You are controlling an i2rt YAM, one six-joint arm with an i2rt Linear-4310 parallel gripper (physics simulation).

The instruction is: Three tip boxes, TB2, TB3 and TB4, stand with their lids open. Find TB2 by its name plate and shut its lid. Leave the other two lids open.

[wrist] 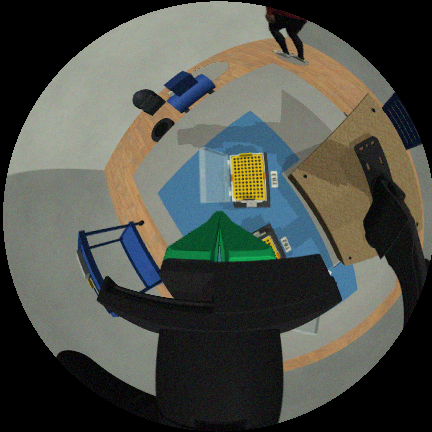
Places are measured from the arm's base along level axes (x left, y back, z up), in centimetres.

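Pixels of known places: gripper, fingertip midpoint: [218,216]; arm's base at its link origin: [382,189].
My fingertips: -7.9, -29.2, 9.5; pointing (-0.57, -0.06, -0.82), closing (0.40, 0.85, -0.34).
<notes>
For each thing: its top centre in the pictures, then the offset to it from my fingertips, as dx, dy, dz. "spot": a spot on its surface instead. Level surfaces: height alone.
- TB2 at its top centre: [263,264] +14.6, -2.3, -21.4
- TB3 at its top centre: [246,175] -7.0, +2.4, -21.4
- clear edge at a spot on its surface: [316,325] spot: +42.4, +8.2, -17.5
- blue mat at its surface level: dz -28.8
My gripper [218,216] has green fingers pressed together, shut on nothing, in the lower middle of the wrist view. TB2 [270,244] shows partly, just right of the fingers, with a corner of its yellow rack and dark rim in sight; its name plate [285,244] lies to its right. My gripper hides the rest of TB2 and its lid. TB3 [248,177] stands beyond the fingertips with its name plate [274,179] on the right and its clear lid [214,175] open to the left. TB4's box is hidden behind my gripper; a clear edge [316,325] shows below, perhaps its lid.
The boxes stand on a blue mat [180,192]. A brown board [325,200] with a black arm part [385,210] is at the right. A blue cylinder [192,93] lies at the upper left, a blue frame [140,255] at the left. A person's legs [289,40] show at the top.
</notes>
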